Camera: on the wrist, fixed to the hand. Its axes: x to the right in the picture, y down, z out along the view.
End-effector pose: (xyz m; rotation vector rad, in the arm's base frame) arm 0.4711 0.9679 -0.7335 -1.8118 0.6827 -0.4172
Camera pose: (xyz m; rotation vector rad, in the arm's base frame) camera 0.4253 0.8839 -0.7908 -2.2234 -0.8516 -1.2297
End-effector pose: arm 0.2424 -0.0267 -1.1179 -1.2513 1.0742 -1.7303
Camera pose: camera 0.1776 -0.0633 -1.2010 1.9288 -0.0606 1.9112
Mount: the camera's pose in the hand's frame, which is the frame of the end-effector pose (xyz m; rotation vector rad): 0.0206 0.0848 -0.0695 -0.1862 -0.0796 -1.4828
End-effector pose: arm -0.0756 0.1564 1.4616 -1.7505 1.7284 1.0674
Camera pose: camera -0.1457 0.0805 1.5036 -2.2648 -0.0243 0.5230
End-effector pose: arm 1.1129 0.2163 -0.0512 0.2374 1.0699 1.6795
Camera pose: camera 1.0044 0.1957 -0.0353 -0.5183 0.6585 0.3921
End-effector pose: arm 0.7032 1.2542 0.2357 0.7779 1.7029 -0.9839
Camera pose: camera 0.7388 1.3562 0.2078 -0.8505 2.1579 -1.6772
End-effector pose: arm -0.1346 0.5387 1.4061 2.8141 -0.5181 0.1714
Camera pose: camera -0.1510 0.4757 1.4967 2.2832 1.4254 -0.2754
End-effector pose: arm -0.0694 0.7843 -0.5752 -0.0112 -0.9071 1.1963
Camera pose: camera -0.0927 0.8661 -0.6474 0.4820 -0.7857 -0.2688
